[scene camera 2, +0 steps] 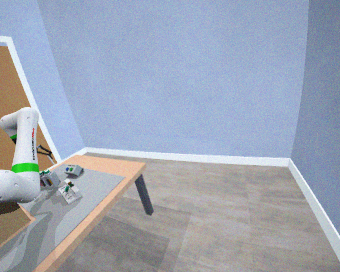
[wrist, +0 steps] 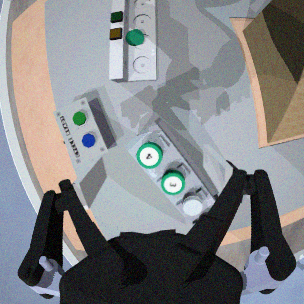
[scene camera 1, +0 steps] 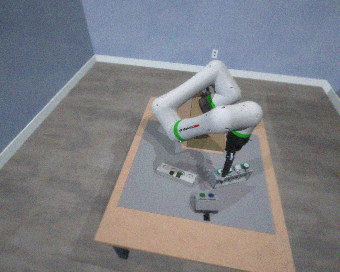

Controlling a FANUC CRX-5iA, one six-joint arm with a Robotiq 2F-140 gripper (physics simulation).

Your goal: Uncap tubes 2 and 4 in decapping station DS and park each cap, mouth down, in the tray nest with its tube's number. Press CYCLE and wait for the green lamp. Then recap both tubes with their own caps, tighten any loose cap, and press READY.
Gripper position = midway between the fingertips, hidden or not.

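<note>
I can see my gripper (wrist: 152,161), and there's a grey button box (wrist: 95,123) too.
</note>
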